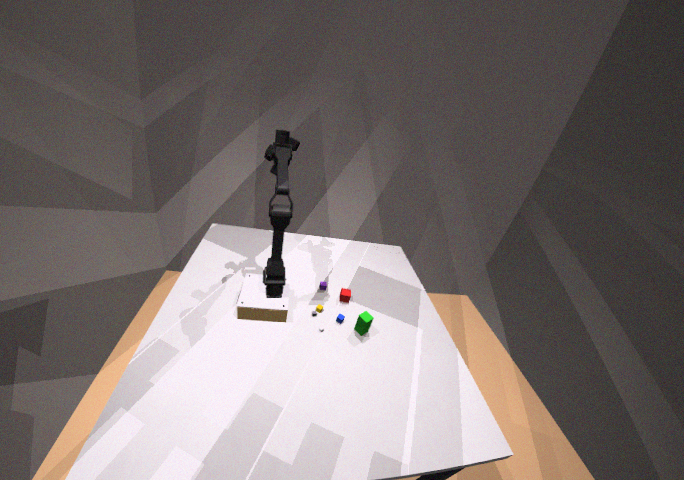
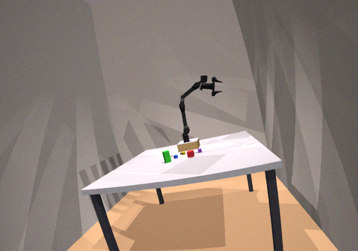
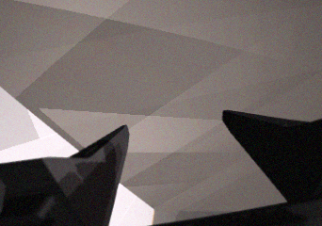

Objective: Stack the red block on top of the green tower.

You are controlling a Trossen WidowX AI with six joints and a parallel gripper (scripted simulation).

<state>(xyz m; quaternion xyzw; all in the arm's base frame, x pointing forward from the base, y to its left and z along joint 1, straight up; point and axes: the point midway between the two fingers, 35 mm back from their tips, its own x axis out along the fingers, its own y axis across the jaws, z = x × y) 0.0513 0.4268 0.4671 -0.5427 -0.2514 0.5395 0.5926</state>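
The red block is 29 cm ahead of my gripper tip, 44 cm to the right of it and 51 cm below it. Round my gripper tip: purple block: 20 cm ahead, 36 cm to the right, 52 cm below; yellow block: 15 cm ahead, 50 cm to the right, 52 cm below; blue block: 23 cm ahead, 57 cm to the right, 52 cm below.
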